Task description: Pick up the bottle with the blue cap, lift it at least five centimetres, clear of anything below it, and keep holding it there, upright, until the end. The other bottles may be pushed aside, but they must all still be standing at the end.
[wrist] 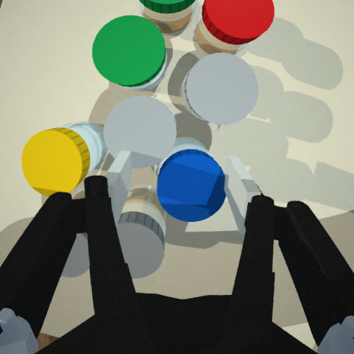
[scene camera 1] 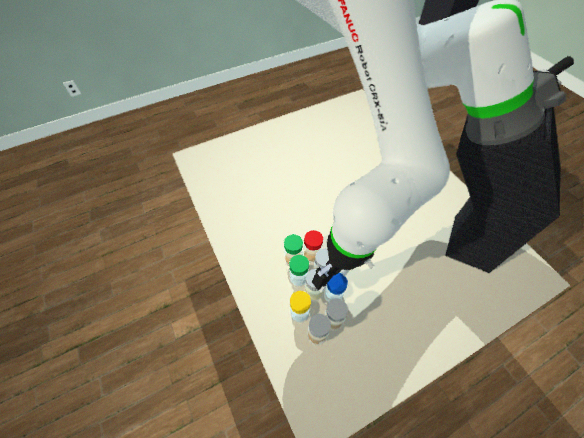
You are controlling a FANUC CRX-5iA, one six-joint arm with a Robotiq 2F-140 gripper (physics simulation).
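Pixels of known places: gripper, between the fingertips: (scene camera 1: 330, 279); arm's base, origin of its link: (scene camera 1: 503, 123).
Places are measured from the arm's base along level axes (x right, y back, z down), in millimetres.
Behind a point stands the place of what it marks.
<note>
The bottle with the blue cap (scene camera 1: 337, 284) @[x -55, y -421, z 335 mm] (wrist: 191, 185) stands upright among the other bottles. My gripper (scene camera 1: 344, 272) (wrist: 178, 170) is partly open and empty, pointing down over the group. In the wrist view the blue cap shows between its two pale fingertips, nearer the right one, with a gap on each side. The left fingertip overlaps the edge of a light grey cap (wrist: 140, 131) beside the blue one. How far the fingertips are above the caps is hard to tell. In the scene view the gripper hides part of the bottles behind it.
Upright around it stand bottles with a yellow cap (scene camera 1: 300, 302) @[x -54, y -531, z 334 mm] (wrist: 54, 161), green caps (scene camera 1: 299, 265) @[x 40, y -485, z 334 mm] (wrist: 129, 51) (scene camera 1: 293, 244) @[x 106, y -470, z 334 mm], a red cap (scene camera 1: 313, 240) @[x 92, y -413, z 334 mm] (wrist: 238, 17), another light grey cap (wrist: 222, 89), and darker grey caps (scene camera 1: 337, 310) @[x -115, y -457, z 335 mm] (wrist: 141, 247) (scene camera 1: 319, 327) @[x -131, y -519, z 335 mm]. All stand on a cream mat (scene camera 1: 250, 200) @[x 388, y -499, z 439 mm].
</note>
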